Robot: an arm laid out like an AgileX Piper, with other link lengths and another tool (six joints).
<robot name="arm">
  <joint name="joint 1" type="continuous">
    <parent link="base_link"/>
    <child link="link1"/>
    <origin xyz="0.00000 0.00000 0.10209" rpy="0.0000 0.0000 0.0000"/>
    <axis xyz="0 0 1"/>
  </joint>
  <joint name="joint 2" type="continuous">
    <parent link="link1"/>
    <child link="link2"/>
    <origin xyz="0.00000 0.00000 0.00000" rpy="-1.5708 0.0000 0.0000"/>
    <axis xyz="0 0 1"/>
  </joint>
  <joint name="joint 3" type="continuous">
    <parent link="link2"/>
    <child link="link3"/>
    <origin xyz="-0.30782 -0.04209 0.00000" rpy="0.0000 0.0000 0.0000"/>
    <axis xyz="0 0 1"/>
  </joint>
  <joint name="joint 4" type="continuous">
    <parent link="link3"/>
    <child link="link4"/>
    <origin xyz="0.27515 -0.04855 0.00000" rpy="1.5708 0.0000 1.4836"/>
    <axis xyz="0 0 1"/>
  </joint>
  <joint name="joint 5" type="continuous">
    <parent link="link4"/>
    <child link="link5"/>
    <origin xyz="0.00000 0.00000 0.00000" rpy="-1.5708 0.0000 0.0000"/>
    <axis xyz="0 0 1"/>
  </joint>
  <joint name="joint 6" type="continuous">
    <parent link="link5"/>
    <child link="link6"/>
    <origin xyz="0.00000 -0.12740 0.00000" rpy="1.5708 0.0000 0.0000"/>
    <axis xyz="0 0 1"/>
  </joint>
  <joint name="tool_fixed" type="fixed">
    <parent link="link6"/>
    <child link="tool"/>
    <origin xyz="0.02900 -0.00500 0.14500" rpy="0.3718 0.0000 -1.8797"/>
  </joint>
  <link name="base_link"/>
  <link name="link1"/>
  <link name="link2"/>
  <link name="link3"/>
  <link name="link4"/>
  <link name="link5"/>
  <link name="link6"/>
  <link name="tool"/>
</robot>
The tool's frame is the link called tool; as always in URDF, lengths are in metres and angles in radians. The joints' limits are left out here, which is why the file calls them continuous.
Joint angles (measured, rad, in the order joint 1, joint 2, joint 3, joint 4, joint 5, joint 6), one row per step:
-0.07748 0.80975 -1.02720 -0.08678 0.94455 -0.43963
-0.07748 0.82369 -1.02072 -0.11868 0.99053 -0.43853
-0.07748 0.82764 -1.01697 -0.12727 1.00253 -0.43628
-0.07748 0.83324 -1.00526 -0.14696 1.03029 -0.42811
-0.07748 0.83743 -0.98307 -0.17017 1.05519 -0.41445
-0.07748 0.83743 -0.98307 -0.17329 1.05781 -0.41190
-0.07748 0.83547 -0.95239 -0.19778 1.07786 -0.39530
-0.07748 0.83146 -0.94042 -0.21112 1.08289 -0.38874
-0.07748 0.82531 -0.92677 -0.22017 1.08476 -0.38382
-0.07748 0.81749 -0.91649 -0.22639 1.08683 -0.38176
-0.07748 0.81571 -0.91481 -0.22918 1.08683 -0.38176
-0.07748 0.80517 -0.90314 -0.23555 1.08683 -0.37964
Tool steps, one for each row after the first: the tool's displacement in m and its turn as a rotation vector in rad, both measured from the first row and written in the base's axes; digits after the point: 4 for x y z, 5 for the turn. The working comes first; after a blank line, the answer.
Tool pose at each row, in the base's axes (x y z in m, rotation vector in rad; the steps are taken from these numbers as rounded here):
0.2761 -0.0587 0.2810 -2.07553 0.79572 -1.33750
0.2682 -0.0662 0.2664 -2.14719 0.82912 -1.29545
0.2659 -0.0682 0.2617 -2.16612 0.84105 -1.28187
0.2592 -0.0727 0.2508 -2.20667 0.87184 -1.25043
0.2511 -0.0779 0.2368 -2.24978 0.91059 -1.21447
0.2504 -0.0786 0.2365 -2.25184 0.91470 -1.21418
0.2408 -0.0838 0.2220 -2.29156 0.95466 -1.18149
0.2370 -0.0867 0.2179 -2.30563 0.96695 -1.17787
0.2336 -0.0886 0.2140 -2.31535 0.97558 -1.17476
0.2306 -0.0899 0.2116 -2.32163 0.97952 -1.17467
0.2301 -0.0905 0.2115 -2.32372 0.97921 -1.17682
0.2270 -0.0918 0.2096 -2.32774 0.98133 -1.18044

-0.0079 -0.0075 -0.0146 -0.02310 0.06806 -0.01445
-0.0102 -0.0095 -0.0193 -0.02769 0.08788 -0.01963
-0.0169 -0.0140 -0.0302 -0.03609 0.13265 -0.03376
-0.0250 -0.0192 -0.0442 -0.04387 0.18275 -0.05249
-0.0257 -0.0199 -0.0445 -0.04469 0.18507 -0.05551
-0.0353 -0.0251 -0.0590 -0.05265 0.23186 -0.07640
-0.0391 -0.0280 -0.0631 -0.05988 0.24414 -0.08555
-0.0425 -0.0299 -0.0670 -0.06461 0.25293 -0.09175
-0.0455 -0.0312 -0.0694 -0.06881 0.25727 -0.09533
-0.0460 -0.0318 -0.0695 -0.07147 0.25727 -0.09619
-0.0491 -0.0331 -0.0714 -0.07602 0.25822 -0.09956

